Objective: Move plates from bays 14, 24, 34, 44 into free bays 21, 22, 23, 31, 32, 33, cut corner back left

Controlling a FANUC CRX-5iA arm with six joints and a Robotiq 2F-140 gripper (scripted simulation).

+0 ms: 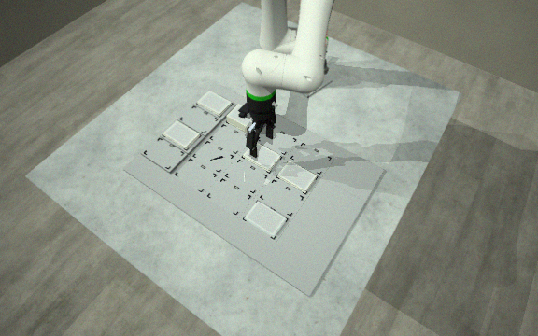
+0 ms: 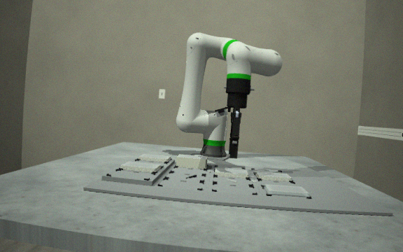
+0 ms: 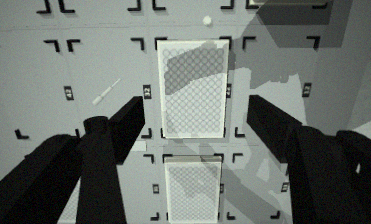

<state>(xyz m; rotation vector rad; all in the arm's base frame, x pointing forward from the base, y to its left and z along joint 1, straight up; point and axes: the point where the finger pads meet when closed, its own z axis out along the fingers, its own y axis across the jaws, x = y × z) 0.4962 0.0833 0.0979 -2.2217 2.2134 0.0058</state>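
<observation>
Right now my hand is 11 cm past the sealed deep-well block, 16 cm to the left of it and 8 cm above it. The rest, counted from my hand: plate: 21 cm ahead, 16 cm to the left, 9 cm below; white tip: 11 cm ahead, 9 cm below; thin black stick: 11 cm ahead, 14 cm to the right, 9 cm below.
</observation>
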